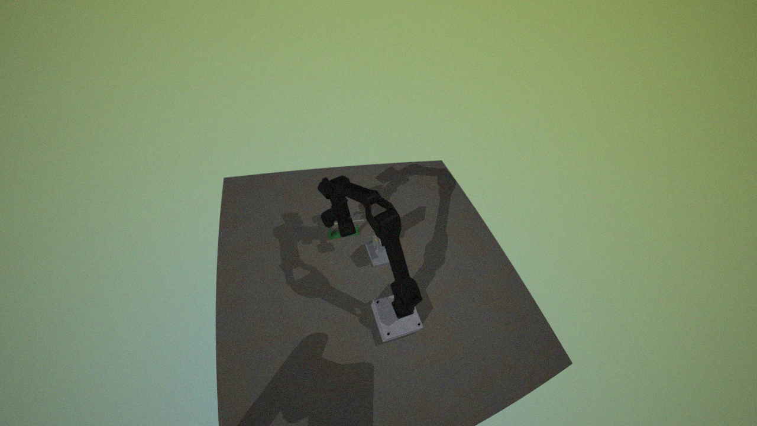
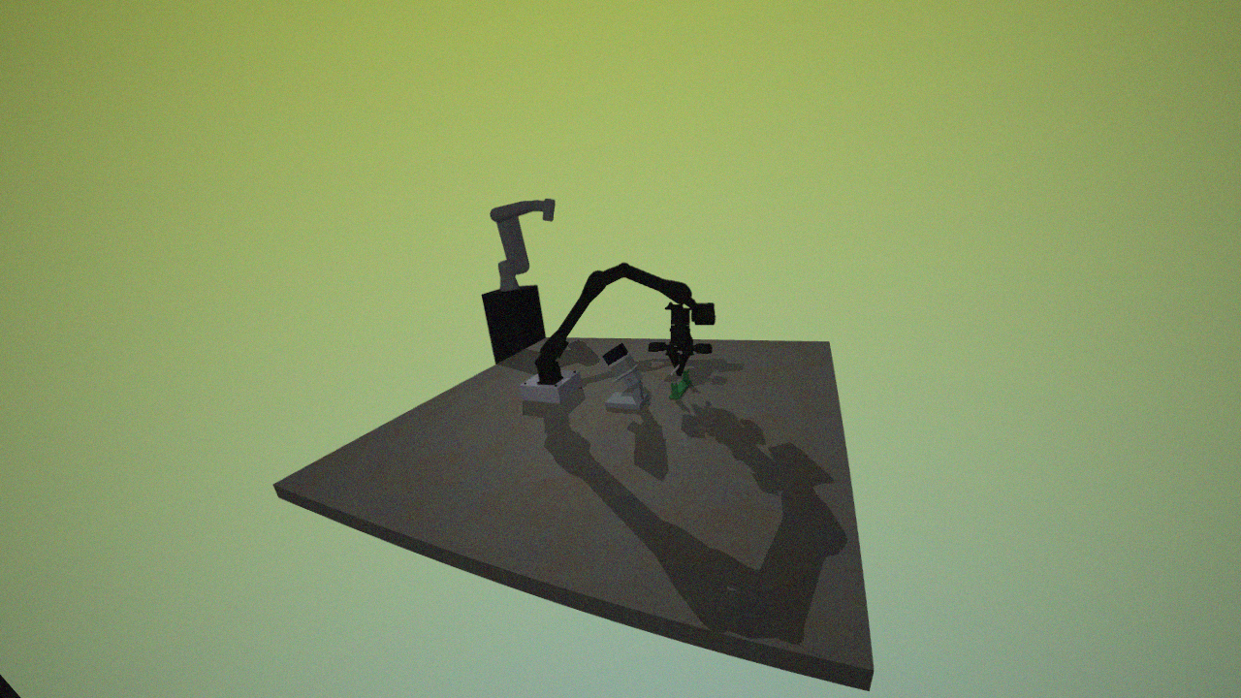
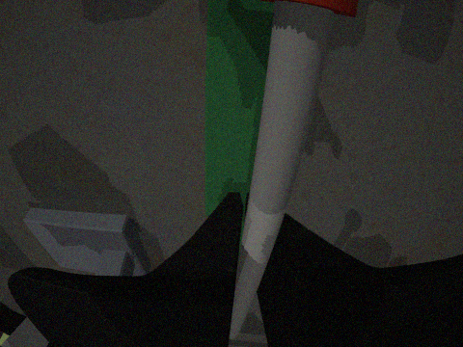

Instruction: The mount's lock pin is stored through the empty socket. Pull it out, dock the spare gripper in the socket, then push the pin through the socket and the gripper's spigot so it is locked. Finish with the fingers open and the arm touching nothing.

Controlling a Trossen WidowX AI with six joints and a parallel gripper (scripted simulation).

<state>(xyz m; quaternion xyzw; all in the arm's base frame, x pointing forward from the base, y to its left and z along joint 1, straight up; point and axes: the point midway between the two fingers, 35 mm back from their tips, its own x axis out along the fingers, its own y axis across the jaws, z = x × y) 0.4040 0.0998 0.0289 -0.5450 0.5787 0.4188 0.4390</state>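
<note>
Now: gripper tip 30 mm above the green cradle and 10 mm to the right of it. From my gripper tip the other things lie so: socket 130 mm behind, 100 mm to the right; then spare gripper 140 mm behind, 100 mm to the right, 70 mm above.
</note>
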